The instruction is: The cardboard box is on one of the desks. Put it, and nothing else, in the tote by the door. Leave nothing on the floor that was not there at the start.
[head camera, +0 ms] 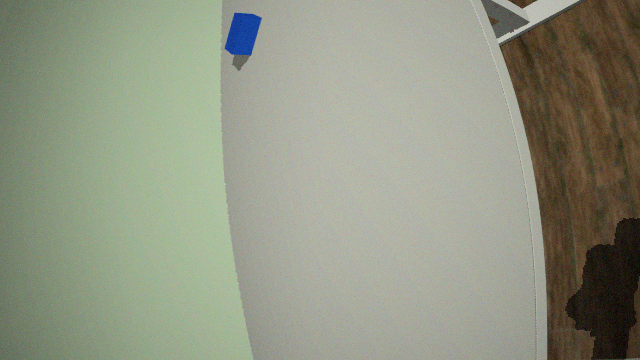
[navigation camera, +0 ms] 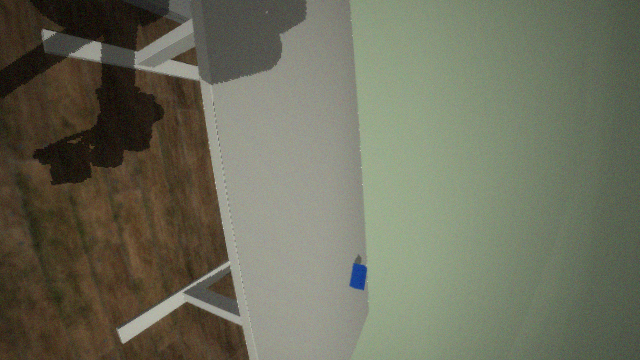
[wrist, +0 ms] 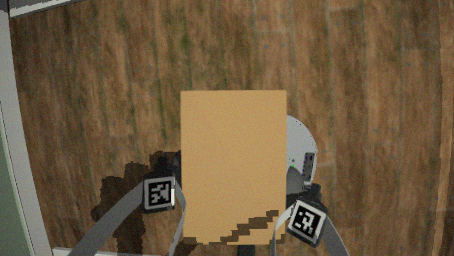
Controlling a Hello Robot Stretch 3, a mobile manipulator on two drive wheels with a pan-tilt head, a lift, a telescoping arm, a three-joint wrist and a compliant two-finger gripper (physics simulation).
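Frame: origin at the robot's base, x right, y ahead, z up, level; centimetres.
Where they show: gripper, fingertip midpoint: (wrist: 238, 174).
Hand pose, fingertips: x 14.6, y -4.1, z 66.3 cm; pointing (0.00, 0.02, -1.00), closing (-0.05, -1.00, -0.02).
Observation:
Things, the pixels of their top centre, and the offset from my fingertips. Level surfaces: height alone.
- cardboard box, middle of its top: (wrist: 227, 179) dz +6.1, dx +1.9, dy +0.3 cm
- white desk, its level: dz +28.8 cm
- small blue block, middle of its top: (head camera: 233, 32) (navigation camera: 363, 277) dz +33.3, dx +21.8, dy +94.6 cm
- wooden floor, its level: dz -66.2 cm
The cardboard box (wrist: 233, 155) shows in the wrist view as a plain tan rectangle between the two fingers. My gripper (wrist: 238, 174) is shut on the box, one finger against its left side and one against its right side. The box is held above the wooden floor, over part of my round white base. A dark shadow falls across the box's lower edge. The box and the gripper do not show in the head and navigation views. The tote by the door does not show in these views.
A white desk (head camera: 380, 175) (navigation camera: 295, 175) stands against a pale green wall (head camera: 110, 175) (navigation camera: 480, 165). A small blue block (head camera: 243, 34) (navigation camera: 358, 276) is on it near the wall. White desk legs (navigation camera: 152, 317) reach over the wooden floor (head camera: 595, 150) (navigation camera: 150, 220) (wrist: 370, 75).

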